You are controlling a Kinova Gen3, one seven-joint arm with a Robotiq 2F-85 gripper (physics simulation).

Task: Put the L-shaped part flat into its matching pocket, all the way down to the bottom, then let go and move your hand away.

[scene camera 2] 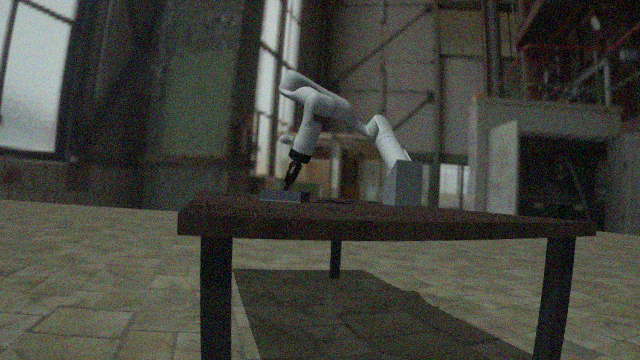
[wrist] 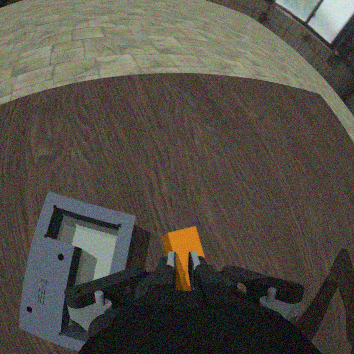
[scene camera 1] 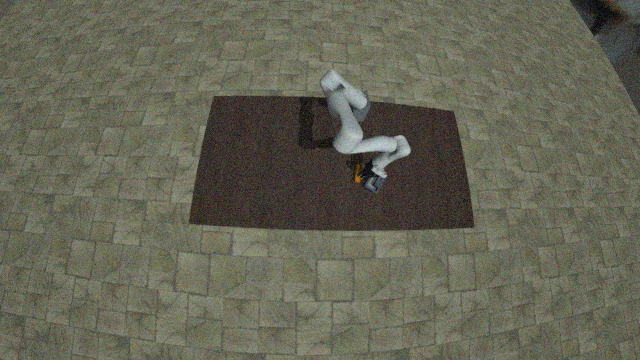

Observation:
The gripper is part open and touches an orange L-shaped part.

